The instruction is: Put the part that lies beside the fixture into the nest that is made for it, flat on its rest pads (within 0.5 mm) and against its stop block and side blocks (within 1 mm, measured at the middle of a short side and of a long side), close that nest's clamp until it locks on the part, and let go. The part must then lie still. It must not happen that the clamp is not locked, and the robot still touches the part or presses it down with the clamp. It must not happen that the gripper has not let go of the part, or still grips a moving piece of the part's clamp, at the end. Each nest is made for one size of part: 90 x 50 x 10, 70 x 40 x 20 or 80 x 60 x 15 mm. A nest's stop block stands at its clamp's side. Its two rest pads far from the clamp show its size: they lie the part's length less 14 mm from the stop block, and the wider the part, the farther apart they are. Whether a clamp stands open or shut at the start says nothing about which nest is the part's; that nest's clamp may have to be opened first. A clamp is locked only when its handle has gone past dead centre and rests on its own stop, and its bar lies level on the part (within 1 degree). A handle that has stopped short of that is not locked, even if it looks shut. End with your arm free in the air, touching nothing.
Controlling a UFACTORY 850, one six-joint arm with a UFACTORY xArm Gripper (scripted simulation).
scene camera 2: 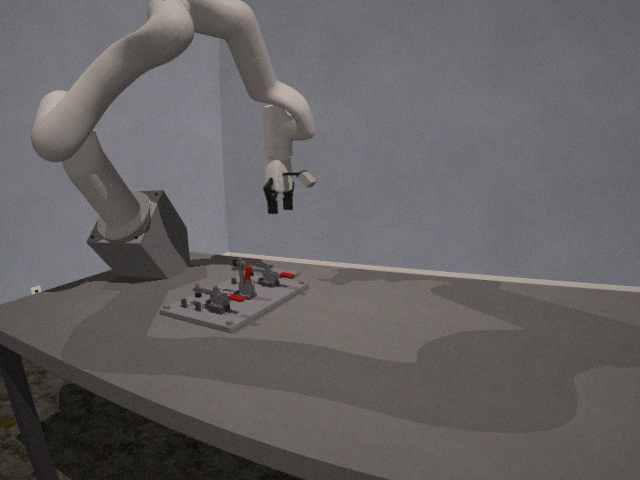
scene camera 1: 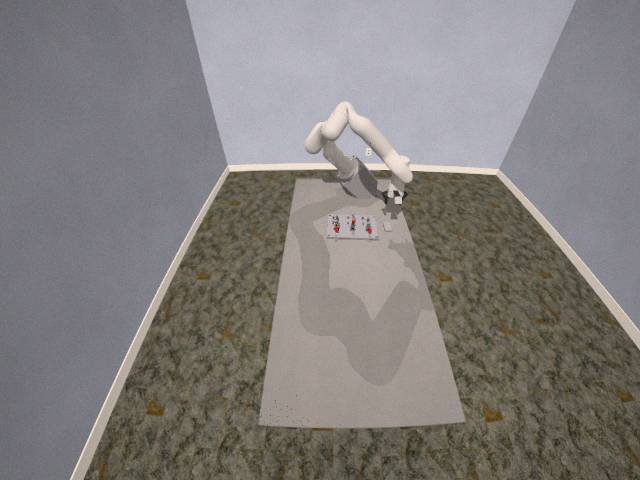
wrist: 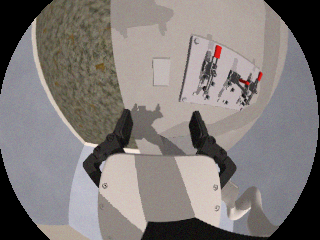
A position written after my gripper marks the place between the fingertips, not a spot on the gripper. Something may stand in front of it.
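My gripper [scene camera 2: 280, 211] is there in the scene, and the wrist view shows me the same gripper [wrist: 161, 117]. There is a fixture plate [scene camera 2: 241, 313] too, and I can see that plate [wrist: 229, 60] from the wrist as well.
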